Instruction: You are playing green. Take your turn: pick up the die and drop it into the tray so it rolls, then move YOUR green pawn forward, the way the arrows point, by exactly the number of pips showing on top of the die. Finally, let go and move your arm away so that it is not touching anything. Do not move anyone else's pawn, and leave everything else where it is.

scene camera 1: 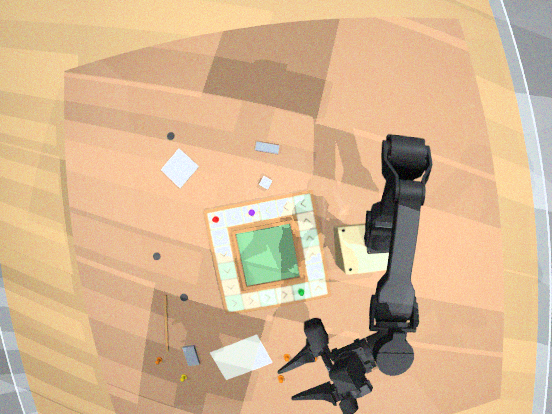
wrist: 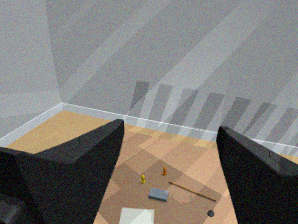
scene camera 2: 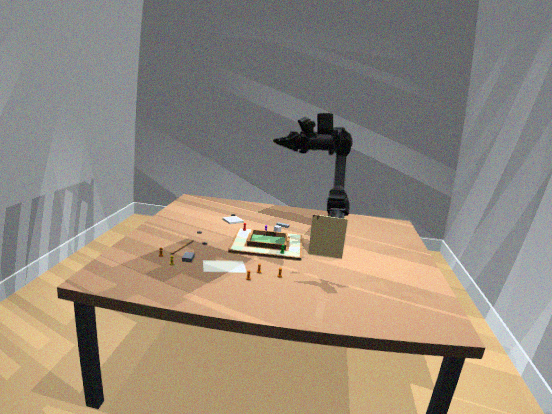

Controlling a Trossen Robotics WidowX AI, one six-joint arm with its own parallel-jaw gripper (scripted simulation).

My gripper (scene camera 1: 284, 385) is open, with nothing in its grasp. I also see a white sheet (scene camera 1: 246, 355) and a green tray (scene camera 1: 268, 254).
My gripper also shows in the wrist view (wrist: 171, 130) and in scene camera 2 (scene camera 2: 274, 141).
